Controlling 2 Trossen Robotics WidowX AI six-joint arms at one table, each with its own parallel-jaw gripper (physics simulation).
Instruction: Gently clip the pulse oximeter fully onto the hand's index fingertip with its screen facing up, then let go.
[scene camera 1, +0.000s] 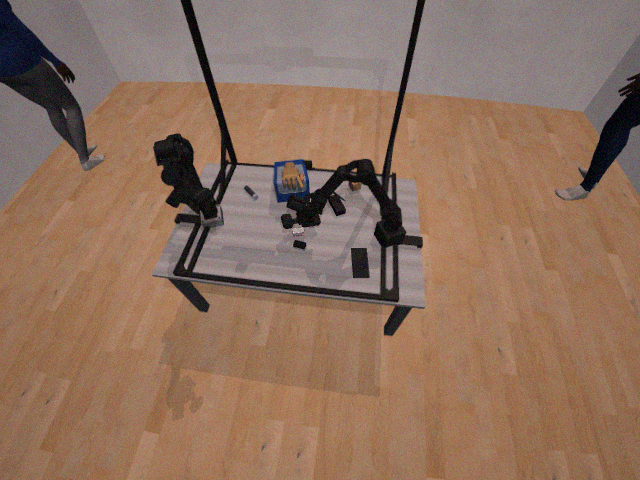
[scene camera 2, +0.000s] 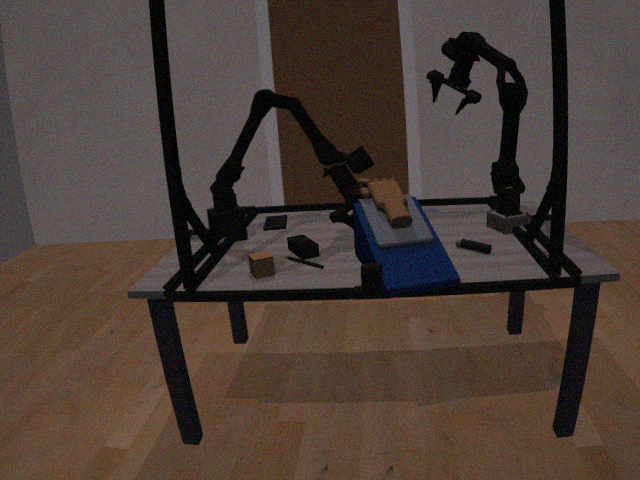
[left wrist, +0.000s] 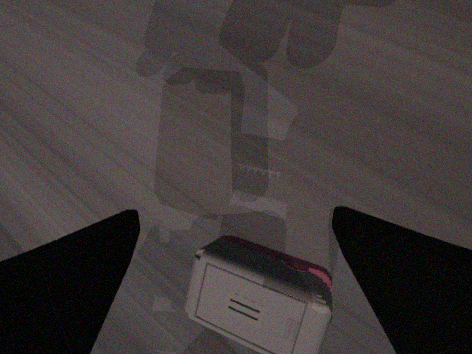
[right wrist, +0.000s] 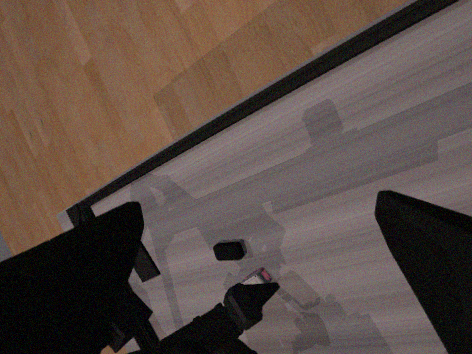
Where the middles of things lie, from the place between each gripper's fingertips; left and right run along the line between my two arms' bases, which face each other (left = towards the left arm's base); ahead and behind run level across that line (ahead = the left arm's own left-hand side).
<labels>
The pulse oximeter (left wrist: 242, 290) lies 20 mm ahead of my left hand and 20 mm to the left of it. From my left hand the other things lie so: blue hand support (scene camera 2: 411, 269) 320 mm behind, 80 mm to the right, 20 mm above.
My right hand is 34 cm above the pulse oximeter, 28 cm to the right of it and 20 cm past it. The rest, counted from my right hand: blue hand support (54 cm behind, 31 cm below, 18 cm to the left).
</labels>
